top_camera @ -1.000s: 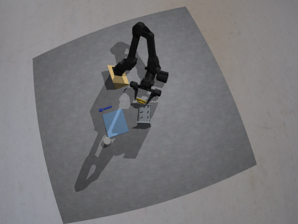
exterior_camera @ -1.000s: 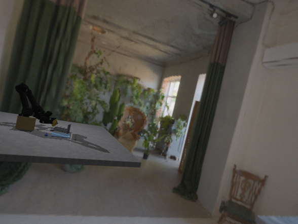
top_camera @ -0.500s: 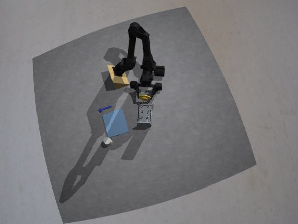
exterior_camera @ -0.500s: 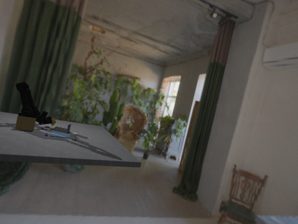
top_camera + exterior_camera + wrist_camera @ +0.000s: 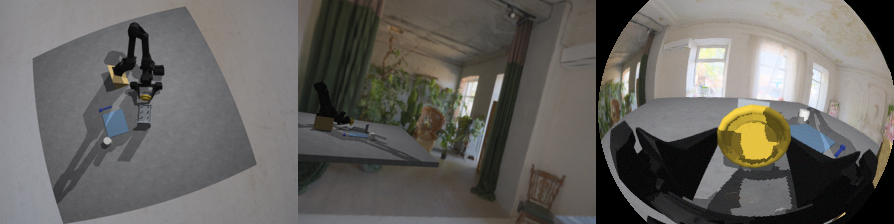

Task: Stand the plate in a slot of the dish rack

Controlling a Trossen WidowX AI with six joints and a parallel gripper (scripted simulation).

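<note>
Right now my gripper tip is 70 mm short of the grey dish rack, 30 mm to the left of it and 50 mm above it. Also, from my gripper tip: blue flat board (50 mm ahead, 210 mm to the right, 70 mm below); yellow plate (10 mm behind); blue spoon (60 mm behind, 250 mm to the right, 60 mm below).
</note>
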